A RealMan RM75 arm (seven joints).
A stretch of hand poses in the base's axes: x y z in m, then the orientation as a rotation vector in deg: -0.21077, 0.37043, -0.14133, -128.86, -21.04, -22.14; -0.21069, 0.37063, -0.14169, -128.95, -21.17, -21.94; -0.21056, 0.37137, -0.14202, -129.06, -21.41, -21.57; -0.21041, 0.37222, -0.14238, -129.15, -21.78, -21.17; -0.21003, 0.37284, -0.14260, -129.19, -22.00, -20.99; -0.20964, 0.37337, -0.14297, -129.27, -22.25, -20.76; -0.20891, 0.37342, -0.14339, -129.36, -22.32, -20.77; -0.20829, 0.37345, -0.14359, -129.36, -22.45, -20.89; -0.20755, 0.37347, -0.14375, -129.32, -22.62, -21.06; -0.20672, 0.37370, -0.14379, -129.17, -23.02, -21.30; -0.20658, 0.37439, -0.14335, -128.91, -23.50, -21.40; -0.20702, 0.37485, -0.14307, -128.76, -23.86, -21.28; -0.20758, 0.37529, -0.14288, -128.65, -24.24, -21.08; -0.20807, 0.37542, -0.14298, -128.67, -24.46, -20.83; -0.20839, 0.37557, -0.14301, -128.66, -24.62, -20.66; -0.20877, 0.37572, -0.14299, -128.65, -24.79, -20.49; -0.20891, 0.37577, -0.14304, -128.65, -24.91, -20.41
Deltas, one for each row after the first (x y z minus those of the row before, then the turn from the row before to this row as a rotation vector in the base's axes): 0.00008, 0.00020, -0.00036, -0.12, 0.10, 0.14; 0.00013, 0.00074, -0.00033, -0.16, 0.19, 0.26; 0.00015, 0.00085, -0.00036, -0.17, 0.17, 0.37; 0.00038, 0.00062, -0.00022, -0.09, 0.06, 0.20; 0.00039, 0.00053, -0.00037, -0.14, 0.08, 0.23; 0.00073, 0.00005, -0.00042, -0.10, -0.03, 0.02; 0.00062, 0.00003, -0.00020, -0.03, -0.13, 0.05; 0.00074, 0.00002, -0.00016, 0.00, -0.18, 0.07; 0.00083, 0.00023, -0.00004, 0.06, -0.31, 0.23; 0.00014, 0.00069, 0.00044, 0.14, -0.23, 0.36; -0.00044, 0.00046, 0.00028, 0.06, -0.03, 0.32; -0.00056, 0.00044, 0.00019, 0.01, 0.02, 0.35; -0.00049, 0.00013, -0.00010, -0.08, 0.11, 0.23; -0.00032, 0.00015, -0.00003, -0.03, 0.07, 0.17; -0.00038, 0.00015, 0.00002, -0.04, 0.06, 0.18; -0.00014, 0.00005, -0.00005, -0.03, 0.02, 0.11
